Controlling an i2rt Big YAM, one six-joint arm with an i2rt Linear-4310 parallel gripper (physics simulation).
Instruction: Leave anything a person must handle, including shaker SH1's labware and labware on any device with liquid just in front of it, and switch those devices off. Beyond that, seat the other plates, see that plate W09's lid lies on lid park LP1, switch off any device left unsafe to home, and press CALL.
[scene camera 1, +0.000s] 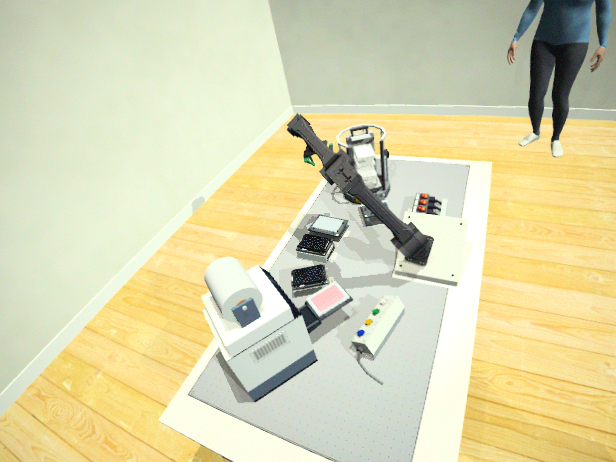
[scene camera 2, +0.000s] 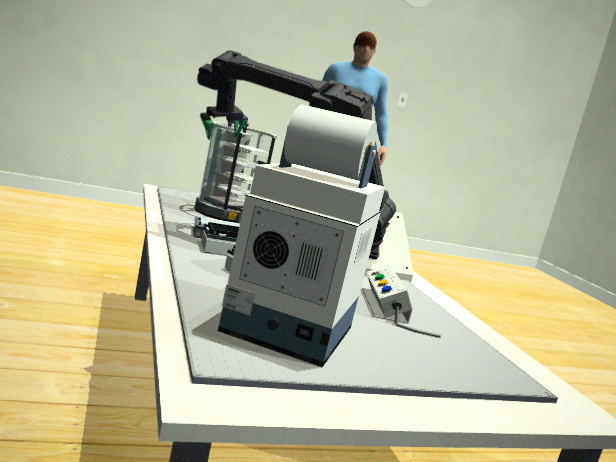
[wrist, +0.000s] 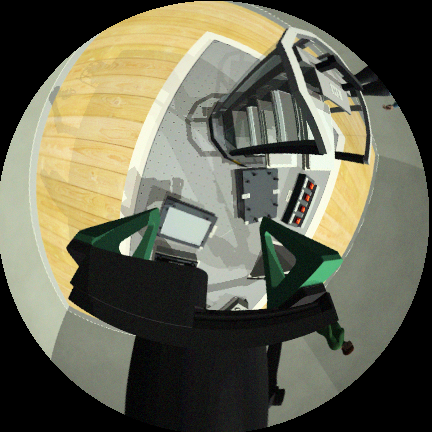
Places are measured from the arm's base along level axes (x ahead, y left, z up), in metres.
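Pixels of known places: gripper, fingertip midpoint: (scene camera 2: 222, 138) (wrist: 209, 217); arm's base at its link origin: (scene camera 1: 419, 249).
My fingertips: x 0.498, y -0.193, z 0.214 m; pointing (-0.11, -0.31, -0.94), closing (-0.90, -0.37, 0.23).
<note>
For each thing: its top centre in the pictures, then the offset to it from my fingertips. "*": a spot on its surface instead.
- pale flat piece at its top centre: (wrist: 185, 227) (scene camera 2: 221, 223) (scene camera 1: 327, 223) dx -0.039, dy +0.127, dz -0.253 m
- pink plate at its top centre: (scene camera 1: 327, 296) dx -0.284, dy +0.568, dz -0.165 m
- white roll-topped machine at its top centre: (scene camera 2: 339, 113) (scene camera 1: 229, 272) dx -0.164, dy +0.802, dz +0.160 m
- button box at its top centre: (scene camera 2: 391, 275) (scene camera 1: 377, 316) (wrist: 232, 319) dx -0.463, dy +0.552, dz -0.212 m
- strip with red switches, surface spot: (wrist: 300, 200) * dx -0.396, dy -0.125, dz -0.256 m
- dark flat device at its top centre: (wrist: 264, 197) (scene camera 1: 373, 201) dx -0.203, dy -0.053, dz -0.220 m
- cable at a spot on its surface: (scene camera 1: 369, 371) * dx -0.494, dy +0.709, dz -0.296 m
My gripper (scene camera 1: 321, 154) (scene camera 2: 224, 131) (wrist: 209, 217) is open and empty, high beside the clear plate tower (scene camera 1: 364, 157) (scene camera 2: 212, 207) (wrist: 280, 148). A pale flat piece (scene camera 1: 328, 225) (wrist: 187, 227) lies on a dark low device; whether it is a lid is unclear. Two black-topped plates (scene camera 1: 315, 244) (scene camera 1: 309, 276) sit on low devices beside it. A pink plate (scene camera 1: 329, 299) rests on the tray of the white roll-topped machine (scene camera 1: 270, 345) (scene camera 2: 290, 250). A button box (scene camera 1: 382, 332) (scene camera 2: 391, 295) has green, yellow and blue buttons. A strip with red switches (scene camera 1: 424, 202) (wrist: 300, 200) stands near the arm base. Labels are unreadable.
A dark flat device (scene camera 1: 370, 216) (wrist: 260, 194) lies between the tower and the arm base (scene camera 1: 450, 230), partly behind the arm in scene camera 1. A person (scene camera 1: 562, 25) (scene camera 2: 356, 80) stands beyond the table. A cable (scene camera 1: 369, 371) runs from the button box.
</note>
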